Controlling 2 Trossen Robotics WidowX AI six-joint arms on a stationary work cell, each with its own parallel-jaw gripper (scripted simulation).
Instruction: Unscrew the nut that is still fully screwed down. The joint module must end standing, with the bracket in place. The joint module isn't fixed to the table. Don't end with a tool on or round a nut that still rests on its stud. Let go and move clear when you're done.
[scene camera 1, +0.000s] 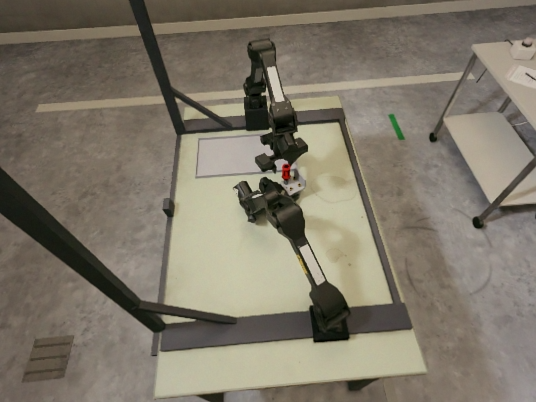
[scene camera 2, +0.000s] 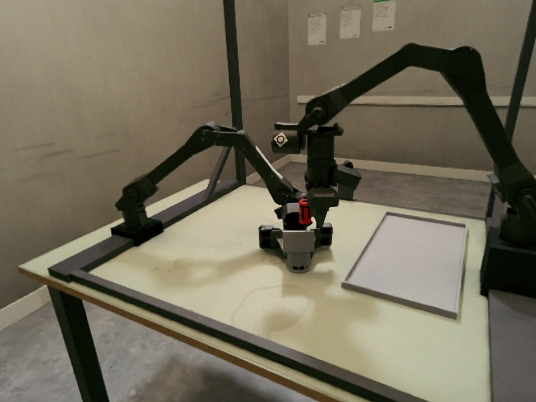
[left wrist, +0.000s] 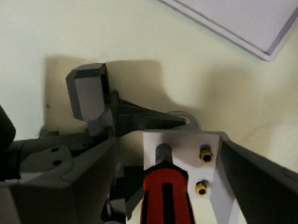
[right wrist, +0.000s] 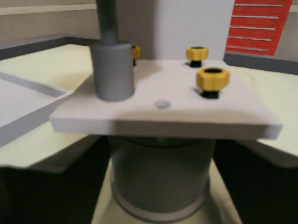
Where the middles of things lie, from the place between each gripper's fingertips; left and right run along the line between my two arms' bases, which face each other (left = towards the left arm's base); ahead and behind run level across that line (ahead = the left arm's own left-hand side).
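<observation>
I see the pale bracket (right wrist: 163, 76) 7 cm below my left hand, 3 cm ahead of it and 4 cm to the right of it. The shallow grey tray (scene camera 2: 418, 260) is 14 cm below my left hand, 10 cm behind it and 21 cm to the left of it.
The pale bracket is 40 mm above my right hand, 10 mm to the left of it and 30 mm ahead of it, whereas the shallow grey tray is 30 mm below my right hand, 270 mm to the left of it and 100 mm behind it.
</observation>
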